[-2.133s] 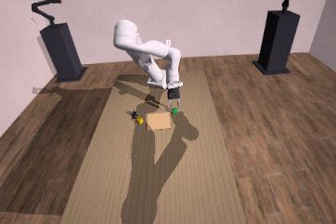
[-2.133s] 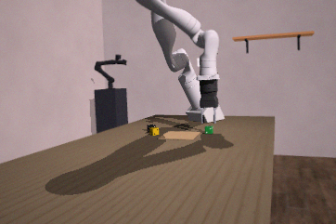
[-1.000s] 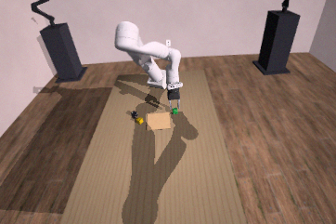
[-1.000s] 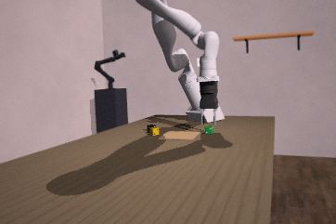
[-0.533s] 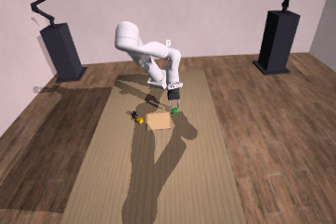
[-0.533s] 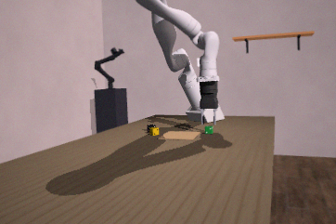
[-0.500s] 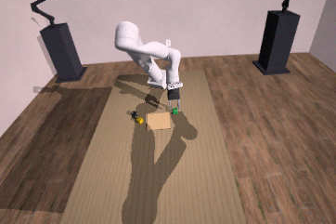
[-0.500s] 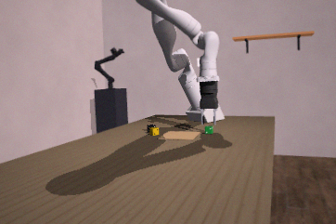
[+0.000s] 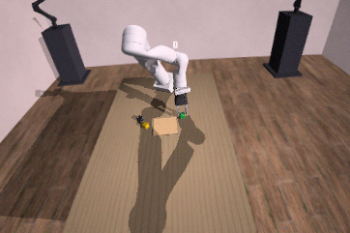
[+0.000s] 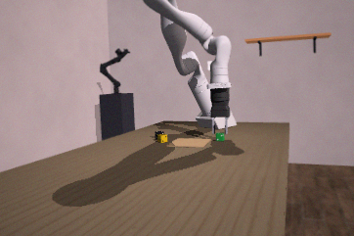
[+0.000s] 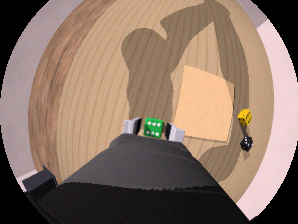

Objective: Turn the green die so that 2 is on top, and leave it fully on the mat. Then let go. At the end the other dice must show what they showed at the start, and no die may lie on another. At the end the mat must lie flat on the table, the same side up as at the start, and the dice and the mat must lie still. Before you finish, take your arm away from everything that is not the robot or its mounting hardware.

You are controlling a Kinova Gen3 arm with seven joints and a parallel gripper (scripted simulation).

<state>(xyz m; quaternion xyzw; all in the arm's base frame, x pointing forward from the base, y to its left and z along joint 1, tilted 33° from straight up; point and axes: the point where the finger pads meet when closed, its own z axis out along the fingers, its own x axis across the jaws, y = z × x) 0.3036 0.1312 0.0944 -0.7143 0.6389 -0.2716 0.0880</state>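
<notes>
My hand is 30 mm above the green die. The rest, counted from my hand: tan mat 60 mm ahead, 110 mm to the right, 40 mm below; yellow die 60 mm ahead, 220 mm to the right, 30 mm below; black die 10 mm behind, 260 mm to the right, 30 mm below.
</notes>
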